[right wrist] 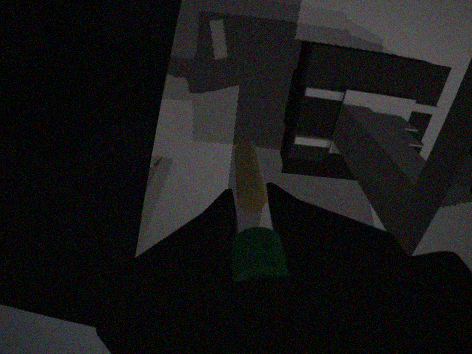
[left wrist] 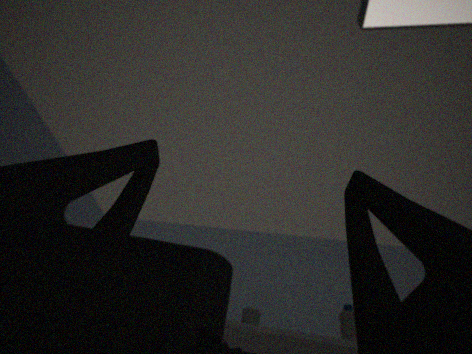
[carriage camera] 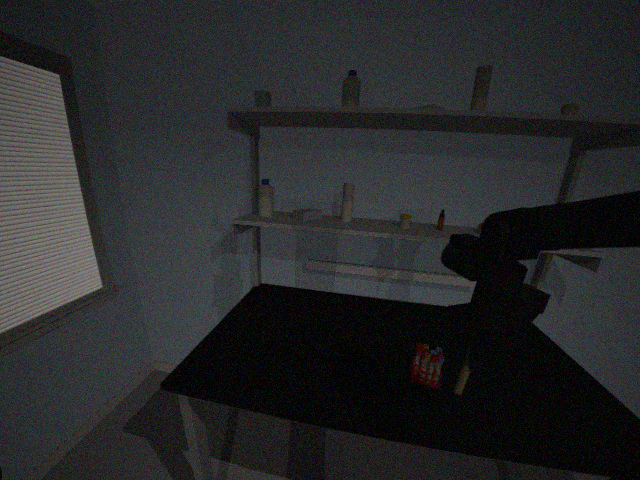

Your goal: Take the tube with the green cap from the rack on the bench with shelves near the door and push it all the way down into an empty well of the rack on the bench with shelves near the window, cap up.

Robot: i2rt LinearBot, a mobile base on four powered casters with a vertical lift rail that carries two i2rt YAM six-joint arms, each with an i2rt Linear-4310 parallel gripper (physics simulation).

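Note:
My right gripper is shut on the green-capped tube, which has yellowish contents. In the carriage camera the tube hangs a little tilted, to the right of the red rack, apart from it, with the dark green cap at its upper end. The rack stands on the black bench and holds several tubes with red, yellow and blue caps. Its empty wells are too small and dark to make out. The rack does not show in the right wrist view. My left gripper is open and empty, facing the ceiling and wall.
Two shelves behind the bench carry bottles and jars. A bright window is at the left. In the right wrist view, the black bench top fills the left side, and floor shows beyond the tube beside the dark base structure.

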